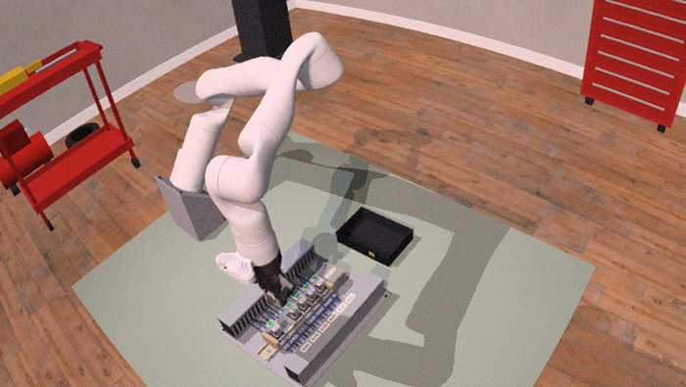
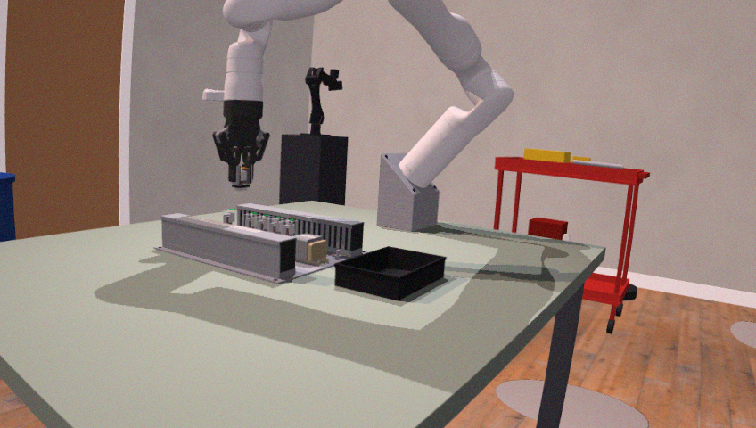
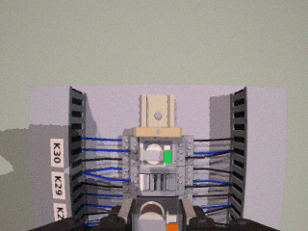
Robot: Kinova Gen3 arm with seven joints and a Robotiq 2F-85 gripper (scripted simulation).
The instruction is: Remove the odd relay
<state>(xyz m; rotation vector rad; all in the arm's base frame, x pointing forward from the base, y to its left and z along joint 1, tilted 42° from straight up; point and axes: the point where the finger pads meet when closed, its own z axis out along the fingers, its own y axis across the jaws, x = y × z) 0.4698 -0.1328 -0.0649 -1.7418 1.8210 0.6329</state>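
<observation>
My gripper is now 34 cm to the right of the black parts tray, 12 cm above it and 1 cm short of it.
</observation>
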